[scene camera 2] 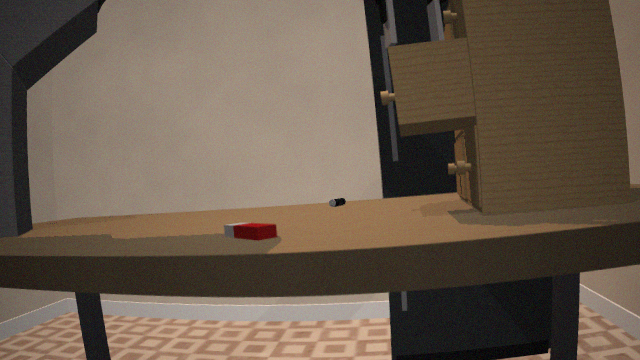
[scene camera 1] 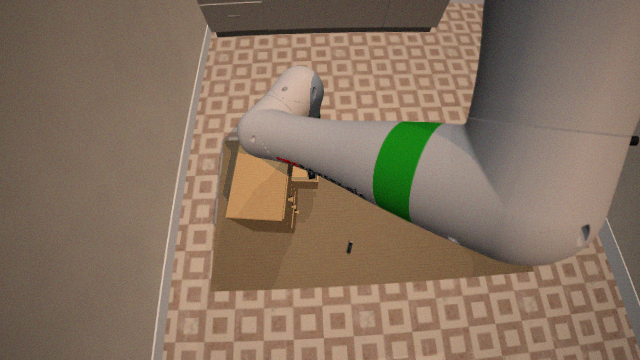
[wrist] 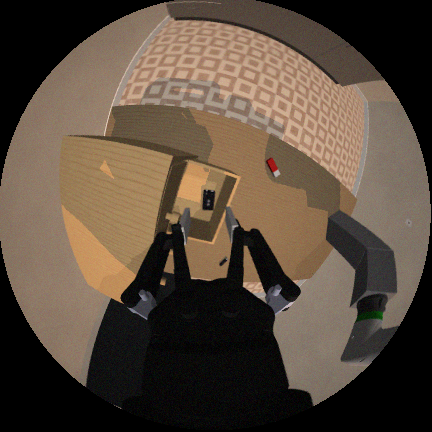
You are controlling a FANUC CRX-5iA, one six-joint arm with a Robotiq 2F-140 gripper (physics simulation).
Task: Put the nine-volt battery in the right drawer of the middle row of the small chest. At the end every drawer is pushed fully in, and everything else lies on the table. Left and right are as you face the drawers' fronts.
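Frame: origin at the arm's base, x ahead, y left, z up, level; metres.
Seen in the pictures: gripper, fingertip midpoint: (wrist: pixel 207 213); arm's base at its link origin: (wrist: pixel 371 301).
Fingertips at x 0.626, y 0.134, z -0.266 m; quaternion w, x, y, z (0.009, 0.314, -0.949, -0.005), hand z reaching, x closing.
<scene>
Pixels of each thing's top centre, then the offset from my fingertips to it. Level surfaces: height alone.
- small chest at its top centre: (wrist: pixel 100 257) (scene camera 1: pixel 261 170) 0.122 m ahead, 0.117 m left, 0.095 m up
- black nine-volt battery at its top centre: (wrist: pixel 208 200) 0.007 m back, 0.004 m left, 0.090 m down
- red block with a white end, top centre: (scene camera 2: pixel 248 224) (wrist: pixel 273 167) 0.144 m back, 0.188 m right, 0.206 m down
- table at its surface level: 0.219 m down
- small dark cylinder at its top centre: (scene camera 2: pixel 337 198) (scene camera 1: pixel 350 247) (wrist: pixel 223 262) 0.252 m back, 0.234 m left, 0.205 m down
The small chest (scene camera 1: pixel 257 192) (scene camera 2: pixel 545 110) (wrist: pixel 115 185) has its right middle-row drawer (scene camera 1: pixel 305 184) (scene camera 2: pixel 432 85) (wrist: pixel 227 190) pulled out. The black nine-volt battery (wrist: pixel 208 199) is inside that drawer in the wrist view. It does not show in scene camera 2, where the drawer's side wall hides the inside. My gripper (wrist: pixel 207 213) is partly open and empty, its fingertips apart above the drawer and the battery beyond them in the wrist view. In scene camera 2 the two finger pads show at the top, above the drawer. In scene camera 1 the arm hides most of the gripper.
A red block with a white end (scene camera 2: pixel 255 231) (wrist: pixel 273 166) lies on the table (scene camera 1: pixel 320 272) (scene camera 2: pixel 300 245) (wrist: pixel 295 240). A small dark cylinder (scene camera 1: pixel 350 247) (scene camera 2: pixel 337 202) (wrist: pixel 223 261) lies in front of the chest. Knobs stick out from the chest's other drawers.
</scene>
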